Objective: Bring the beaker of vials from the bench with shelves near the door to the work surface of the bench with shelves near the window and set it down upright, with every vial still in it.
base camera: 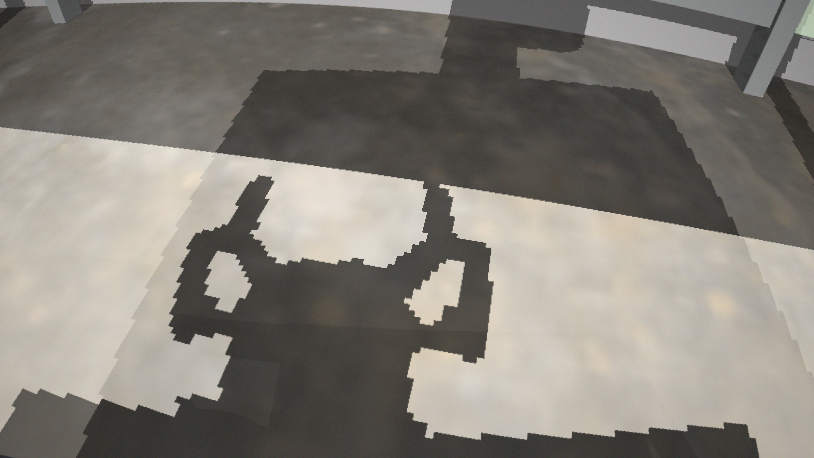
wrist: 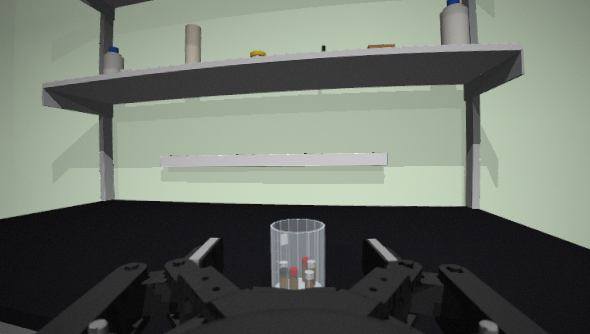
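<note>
The clear glass beaker stands upright on the black work surface of the bench with shelves, in the lower middle of the wrist view. Several small vials with red and white caps stand inside it. My gripper is wide open, with its two fingers to the left and right of the beaker in the view and not touching it. The beaker appears beyond the fingertips; the exact distance is hard to tell. The gripper's body hides the beaker's base. The bench near the window cannot be made out.
A shelf with bottles and small containers runs above the work surface, between two uprights. A white rail is on the wall behind. In the base camera view, bench legs stand ahead, and shadows of the robot and bench cross the floor.
</note>
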